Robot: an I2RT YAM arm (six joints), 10 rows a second.
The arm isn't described. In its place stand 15 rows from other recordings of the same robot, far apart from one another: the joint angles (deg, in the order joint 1, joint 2, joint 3, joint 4, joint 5, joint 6), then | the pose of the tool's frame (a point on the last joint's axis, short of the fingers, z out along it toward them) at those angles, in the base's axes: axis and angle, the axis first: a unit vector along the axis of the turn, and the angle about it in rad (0 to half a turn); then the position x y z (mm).
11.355 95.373 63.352 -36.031 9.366 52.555 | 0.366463, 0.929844, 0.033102, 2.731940, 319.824, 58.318, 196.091
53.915 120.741 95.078 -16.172 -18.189 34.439 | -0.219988, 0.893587, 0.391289, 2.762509, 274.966, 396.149, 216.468
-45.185 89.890 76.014 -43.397 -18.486 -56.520 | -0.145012, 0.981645, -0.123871, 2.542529, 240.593, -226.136, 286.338
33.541 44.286 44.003 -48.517 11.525 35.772 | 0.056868, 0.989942, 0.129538, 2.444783, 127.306, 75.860, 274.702
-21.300 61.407 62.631 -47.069 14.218 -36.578 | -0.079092, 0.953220, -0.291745, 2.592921, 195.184, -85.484, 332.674
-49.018 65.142 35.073 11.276 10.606 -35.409 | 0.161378, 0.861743, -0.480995, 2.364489, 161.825, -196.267, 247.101
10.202 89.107 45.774 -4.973 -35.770 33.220 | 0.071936, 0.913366, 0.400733, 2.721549, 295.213, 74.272, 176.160
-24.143 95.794 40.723 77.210 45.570 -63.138 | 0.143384, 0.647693, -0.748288, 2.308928, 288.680, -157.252, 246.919
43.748 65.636 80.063 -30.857 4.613 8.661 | -0.261531, 0.923091, 0.281965, 1.974306, 174.218, 162.803, 442.172
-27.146 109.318 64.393 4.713 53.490 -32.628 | 0.151620, 0.824388, -0.545340, 2.895957, 339.197, -206.075, 170.656
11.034 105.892 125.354 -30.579 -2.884 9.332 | -0.035046, 0.985204, 0.167762, 1.799900, 402.861, 80.382, 484.488
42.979 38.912 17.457 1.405 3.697 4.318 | -0.300319, 0.922252, 0.243432, 2.011604, 124.060, 112.466, 208.006
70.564 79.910 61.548 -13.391 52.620 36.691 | -0.026494, 0.988612, 0.148134, 1.927401, 128.657, 279.598, 302.867
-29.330 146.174 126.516 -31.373 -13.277 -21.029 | 0.031248, 0.998493, -0.045122, 2.434554, 490.953, -266.470, 150.074
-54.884 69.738 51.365 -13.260 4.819 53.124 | 0.821590, 0.567831, -0.050572, 2.125306, 154.710, -225.198, 283.466
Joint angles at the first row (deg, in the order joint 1, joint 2, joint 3, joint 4, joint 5, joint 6):
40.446 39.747 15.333 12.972 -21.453 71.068
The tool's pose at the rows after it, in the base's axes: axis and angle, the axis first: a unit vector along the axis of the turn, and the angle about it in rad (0 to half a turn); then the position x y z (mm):
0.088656, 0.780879, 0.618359, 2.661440, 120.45, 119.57, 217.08
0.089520, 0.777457, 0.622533, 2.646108, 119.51, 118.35, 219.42
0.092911, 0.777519, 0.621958, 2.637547, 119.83, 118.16, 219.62
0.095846, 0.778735, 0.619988, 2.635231, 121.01, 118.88, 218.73
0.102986, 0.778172, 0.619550, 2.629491, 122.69, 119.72, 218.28
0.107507, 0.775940, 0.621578, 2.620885, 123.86, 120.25, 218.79
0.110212, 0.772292, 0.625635, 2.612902, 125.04, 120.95, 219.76
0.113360, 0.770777, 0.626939, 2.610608, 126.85, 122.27, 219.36
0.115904, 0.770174, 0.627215, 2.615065, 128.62, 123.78, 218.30
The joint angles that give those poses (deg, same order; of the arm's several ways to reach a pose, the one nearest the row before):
40.446 39.198 15.333 13.648 -21.169 71.155
40.445 38.305 15.333 13.672 -20.623 71.155
40.447 38.285 15.334 13.760 -20.009 71.155
40.447 38.915 15.333 14.173 -19.638 71.177
40.446 39.683 15.333 15.028 -18.874 71.592
40.448 40.140 15.332 15.966 -18.260 71.899
40.448 40.644 15.333 17.212 -17.867 72.227
40.447 41.646 15.333 18.456 -17.583 72.532
40.447 42.762 15.332 19.529 -17.583 72.904

